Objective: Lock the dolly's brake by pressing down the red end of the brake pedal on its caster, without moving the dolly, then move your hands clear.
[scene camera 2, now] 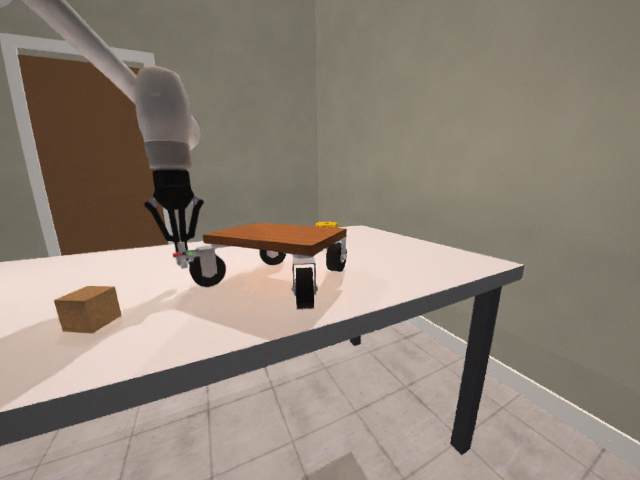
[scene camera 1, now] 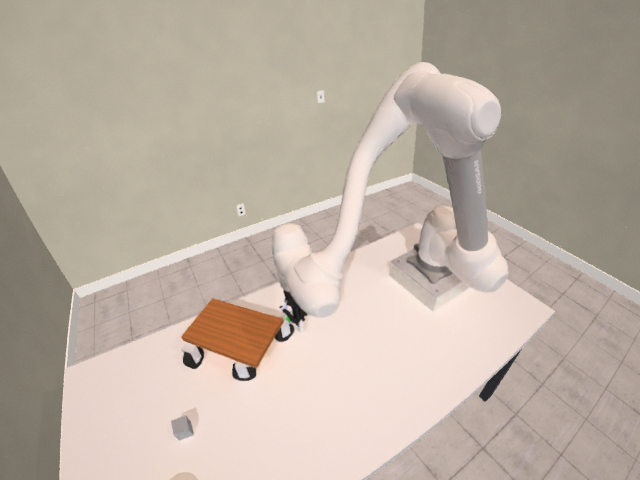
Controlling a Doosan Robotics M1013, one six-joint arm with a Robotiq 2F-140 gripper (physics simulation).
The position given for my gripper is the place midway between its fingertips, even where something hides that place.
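Note:
Brown block (scene camera 2: 86, 310). Dolly (scene camera 2: 274, 241), also in scene camera 1 (scene camera 1: 244, 335). My gripper (scene camera 2: 184, 267).

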